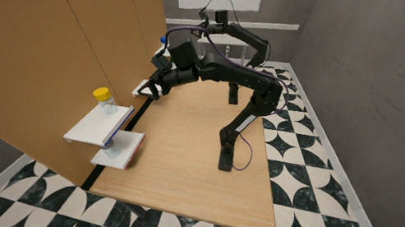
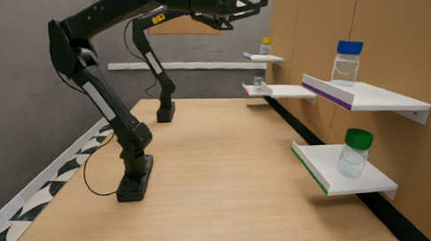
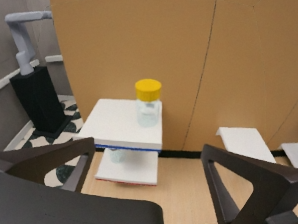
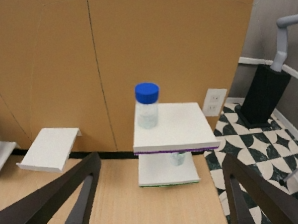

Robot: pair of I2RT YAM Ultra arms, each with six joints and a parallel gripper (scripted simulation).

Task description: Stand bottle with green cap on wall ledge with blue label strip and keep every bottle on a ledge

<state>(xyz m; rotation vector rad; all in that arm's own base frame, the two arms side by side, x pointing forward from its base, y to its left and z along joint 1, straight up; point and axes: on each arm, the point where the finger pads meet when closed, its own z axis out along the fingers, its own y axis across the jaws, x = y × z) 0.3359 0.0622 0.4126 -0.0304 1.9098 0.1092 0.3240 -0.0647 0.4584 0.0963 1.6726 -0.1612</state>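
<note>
Now: right hand 31 cm above the green-capped bottle, 23 cm short of it and 10 cm to the left of it. From my right hand the other things lie so: blue-capped bottle: 23 cm ahead, 12 cm below, 1 cm to the left; then yellow-capped bottle: 67 cm to the left, 21 cm ahead, 12 cm below.
</note>
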